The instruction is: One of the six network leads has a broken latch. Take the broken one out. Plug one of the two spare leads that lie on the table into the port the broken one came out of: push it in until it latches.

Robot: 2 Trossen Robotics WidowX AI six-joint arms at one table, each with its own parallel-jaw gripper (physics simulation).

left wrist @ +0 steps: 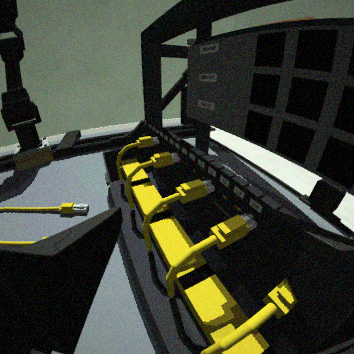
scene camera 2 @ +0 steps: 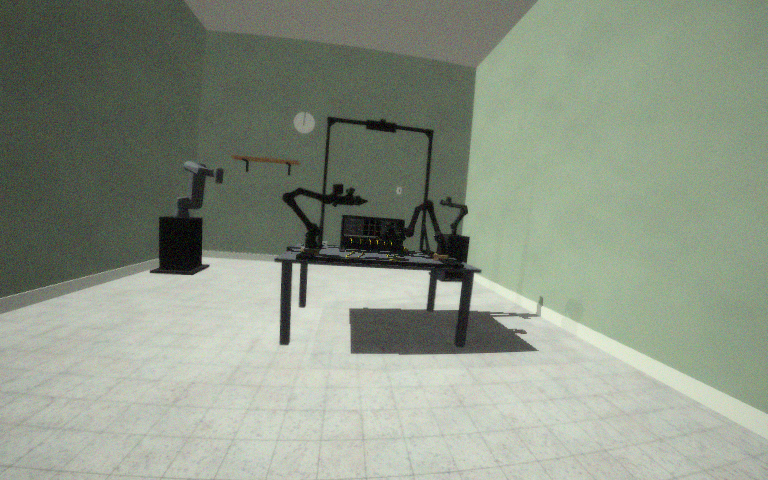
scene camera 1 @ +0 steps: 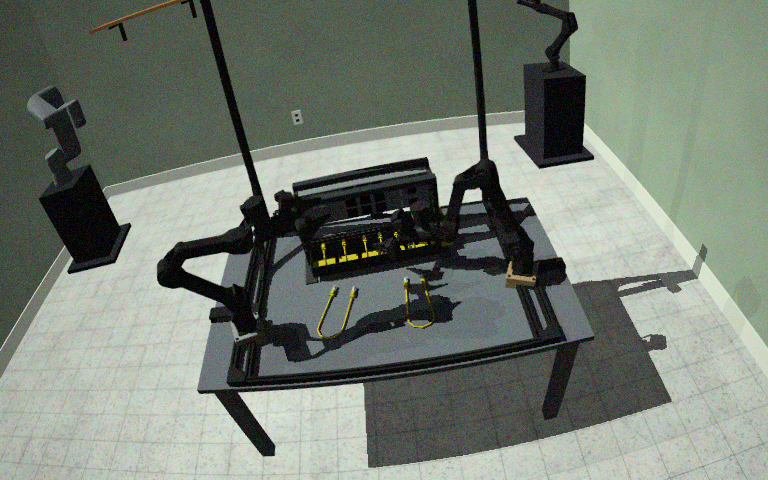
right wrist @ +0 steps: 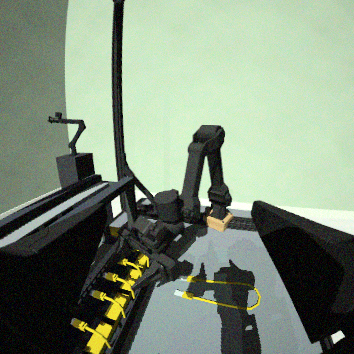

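Several yellow leads, among them one at the left end and others nearer the left wrist camera, stand in a row at the labelled port strip. The nearest one shows a yellow boot; its plug tip is not visible. No broken latch can be made out. Two spare leads lie looped on the table; the second also shows in the right wrist view. My left gripper is open and empty, low over the row's right part. My right gripper is open and empty, high above the row's left end.
A dark rack panel stands behind the row, close to both grippers. Black upright posts rise behind the table. Black rails run along the table's front and sides.
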